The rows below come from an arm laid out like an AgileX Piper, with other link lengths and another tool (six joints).
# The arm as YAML. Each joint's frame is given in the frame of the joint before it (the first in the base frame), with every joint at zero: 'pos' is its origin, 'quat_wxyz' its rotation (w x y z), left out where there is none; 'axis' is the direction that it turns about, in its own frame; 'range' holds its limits. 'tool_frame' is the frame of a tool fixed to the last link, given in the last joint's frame.
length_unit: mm
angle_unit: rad
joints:
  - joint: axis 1
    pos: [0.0, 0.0, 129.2]
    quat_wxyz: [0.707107, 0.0, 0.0, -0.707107]
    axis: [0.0, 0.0, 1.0]
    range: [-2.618, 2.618]
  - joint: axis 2
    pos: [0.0, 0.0, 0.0]
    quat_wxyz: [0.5, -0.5, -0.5, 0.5]
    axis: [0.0, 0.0, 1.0]
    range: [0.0, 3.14]
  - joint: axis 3
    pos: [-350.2, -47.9, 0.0]
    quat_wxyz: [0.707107, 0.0, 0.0, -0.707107]
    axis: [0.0, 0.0, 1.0]
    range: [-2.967, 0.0]
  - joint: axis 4
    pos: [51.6, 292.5, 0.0]
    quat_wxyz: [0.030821, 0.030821, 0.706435, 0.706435]
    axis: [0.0, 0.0, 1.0]
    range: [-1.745, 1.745]
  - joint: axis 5
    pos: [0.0, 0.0, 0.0]
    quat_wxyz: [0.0, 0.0, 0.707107, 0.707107]
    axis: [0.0, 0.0, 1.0]
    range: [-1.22, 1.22]
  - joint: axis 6
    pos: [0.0, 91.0, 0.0]
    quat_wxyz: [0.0, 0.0, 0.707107, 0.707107]
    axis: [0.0, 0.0, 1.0]
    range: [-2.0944, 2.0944]
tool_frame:
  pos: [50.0, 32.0, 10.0]
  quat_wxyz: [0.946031, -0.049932, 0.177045, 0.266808]
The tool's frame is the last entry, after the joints.
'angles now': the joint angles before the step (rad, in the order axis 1, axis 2, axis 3, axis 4, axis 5, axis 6). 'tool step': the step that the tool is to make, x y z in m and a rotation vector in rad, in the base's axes. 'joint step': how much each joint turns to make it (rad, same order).
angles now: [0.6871 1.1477 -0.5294 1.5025 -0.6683 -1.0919]
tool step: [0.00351 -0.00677 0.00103 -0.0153 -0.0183 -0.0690]
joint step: [0.0000 -0.0001 0.0000 0.0147 -0.0715 0.0000]
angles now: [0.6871 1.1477 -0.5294 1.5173 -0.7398 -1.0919]
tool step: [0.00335 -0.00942 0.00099 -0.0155 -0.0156 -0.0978]
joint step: [0.0000 0.0000 0.0000 0.0321 -0.0954 -0.0020]
